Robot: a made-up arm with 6 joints. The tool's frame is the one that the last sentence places. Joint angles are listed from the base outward.
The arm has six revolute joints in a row. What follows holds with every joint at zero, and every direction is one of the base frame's.
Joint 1 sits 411 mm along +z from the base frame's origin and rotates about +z.
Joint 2 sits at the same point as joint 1 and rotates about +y.
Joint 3 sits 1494 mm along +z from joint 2 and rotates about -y.
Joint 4 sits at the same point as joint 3 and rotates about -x.
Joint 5 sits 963 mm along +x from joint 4 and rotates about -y.
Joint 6 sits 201 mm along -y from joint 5 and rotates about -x.
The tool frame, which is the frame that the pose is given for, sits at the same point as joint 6; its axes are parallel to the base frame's.
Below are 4 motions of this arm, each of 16 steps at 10 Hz.
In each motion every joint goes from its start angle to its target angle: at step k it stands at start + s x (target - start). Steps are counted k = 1, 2, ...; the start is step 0. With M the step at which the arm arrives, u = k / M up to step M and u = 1 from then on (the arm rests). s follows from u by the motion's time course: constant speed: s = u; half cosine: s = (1 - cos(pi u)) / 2; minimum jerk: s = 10 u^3 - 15 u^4 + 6 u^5.
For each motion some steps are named. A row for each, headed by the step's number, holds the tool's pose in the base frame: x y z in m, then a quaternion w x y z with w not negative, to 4 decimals.
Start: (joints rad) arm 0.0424 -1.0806 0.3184 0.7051 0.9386 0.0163
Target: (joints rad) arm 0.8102 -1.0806 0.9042 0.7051 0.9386 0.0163
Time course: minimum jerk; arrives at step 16
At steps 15, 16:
15: -1.1487 -1.4247 1.9443 0.1630 0.0905 -0.9744 -0.1259
16: -1.1470 -1.4274 1.9436 0.1626 0.0914 -0.9743 -0.1262

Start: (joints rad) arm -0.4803 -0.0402 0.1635 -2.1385 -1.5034 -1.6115
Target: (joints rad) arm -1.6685 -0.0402 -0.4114 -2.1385 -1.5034 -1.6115
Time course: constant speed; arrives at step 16
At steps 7, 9, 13, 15, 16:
7: 0.5737 -0.6938 1.6885 0.1285 -0.9287 -0.2377 -0.2539
9: 0.4574 -0.7547 1.6206 0.1427 -0.9435 -0.1578 -0.2542
13: 0.2102 -0.8057 1.4894 0.1715 -0.9490 0.0039 -0.2644
15: 0.0894 -0.7959 1.4269 0.1854 -0.9399 0.0841 -0.2743
16: 0.0319 -0.7827 1.3966 0.1920 -0.9323 0.1236 -0.2805

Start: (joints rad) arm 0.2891 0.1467 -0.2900 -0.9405 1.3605 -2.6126
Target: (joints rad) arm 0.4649 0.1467 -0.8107 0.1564 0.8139 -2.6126
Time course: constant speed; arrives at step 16
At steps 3, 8, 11, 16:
3: 0.9754 0.1683 1.2826 0.0279 -0.9467 0.2080 -0.2442
8: 0.9121 0.1614 1.2119 0.1042 0.9805 -0.0125 0.1664
11: 0.8733 0.1642 1.1756 0.1836 0.9709 0.1054 0.1120
16: 0.8026 0.1804 1.1195 0.3116 0.9037 0.2931 0.0191

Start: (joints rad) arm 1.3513 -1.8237 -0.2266 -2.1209 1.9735 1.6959
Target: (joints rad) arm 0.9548 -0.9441 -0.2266 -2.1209 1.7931 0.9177
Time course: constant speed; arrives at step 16
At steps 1, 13, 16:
1: -0.4081 -1.2030 1.0749 0.7393 0.6268 0.2448 -0.0266
13: -0.3960 -0.4543 1.7115 0.7091 0.6401 0.1207 -0.2700
16: -0.3006 -0.2428 1.7913 0.6941 0.6375 0.0839 -0.3237

